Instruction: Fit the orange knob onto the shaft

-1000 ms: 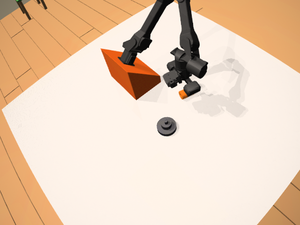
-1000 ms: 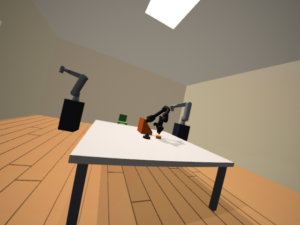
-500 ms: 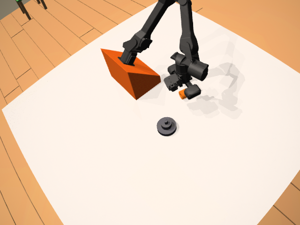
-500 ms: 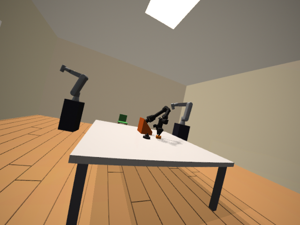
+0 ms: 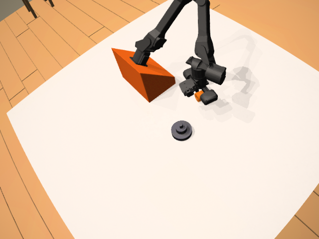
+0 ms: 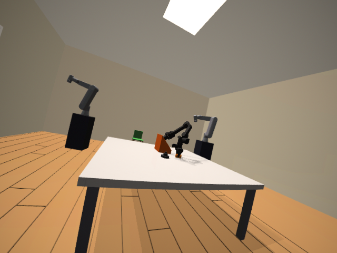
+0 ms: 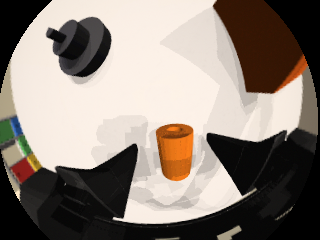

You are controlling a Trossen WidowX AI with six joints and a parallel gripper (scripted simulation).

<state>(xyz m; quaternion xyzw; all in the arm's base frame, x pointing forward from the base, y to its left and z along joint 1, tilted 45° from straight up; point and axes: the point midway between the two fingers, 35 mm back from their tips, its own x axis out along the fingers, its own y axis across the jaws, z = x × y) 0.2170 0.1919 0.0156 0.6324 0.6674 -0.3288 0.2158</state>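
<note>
My gripper tip is now 1 cm to the right of the orange knob. The rest, counted from my gripper tip: round pedestal: 8 cm ahead, 16 cm to the right, 2 cm above.
</note>
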